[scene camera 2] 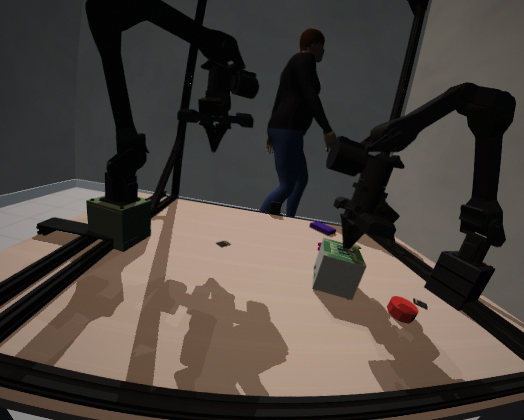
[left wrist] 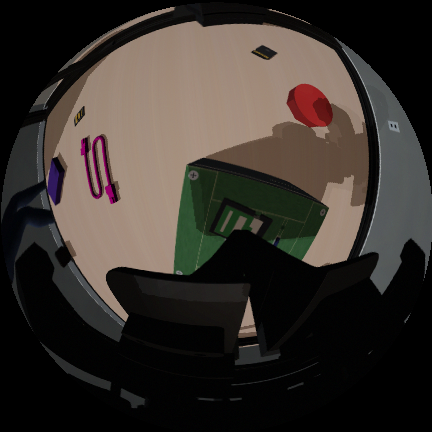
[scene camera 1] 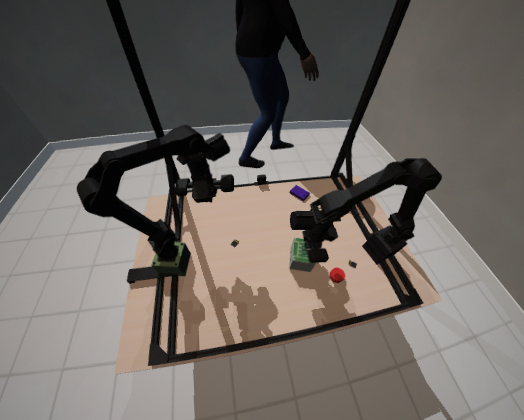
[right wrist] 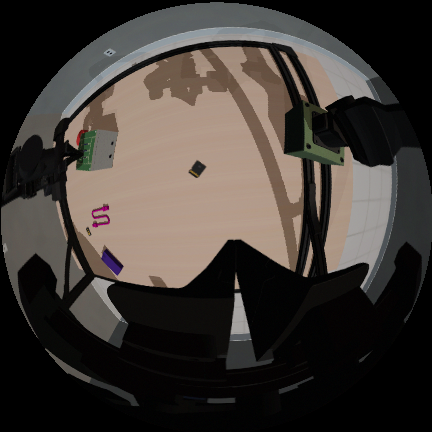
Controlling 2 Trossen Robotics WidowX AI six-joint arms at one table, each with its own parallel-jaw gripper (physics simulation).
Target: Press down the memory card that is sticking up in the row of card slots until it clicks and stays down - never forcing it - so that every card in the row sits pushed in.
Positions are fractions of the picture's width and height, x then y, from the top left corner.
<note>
My right gripper (scene camera 2: 0.41,0.36) is shut, with nothing in its grasp. A magenta cable (left wrist: 0.26,0.44) and a red round button (left wrist: 0.71,0.24) rest on the table. Further things: my left gripper (scene camera 2: 0.66,0.59).
My left gripper is seen too in the left wrist view (left wrist: 0.55,0.55) and in the right wrist view (right wrist: 0.19,0.36). My right gripper also shows in scene camera 1 (scene camera 1: 0.40,0.48) and in the right wrist view (right wrist: 0.54,0.57). Scene camera 1 misses the magenta cable, which is hidden by my left arm.
</note>
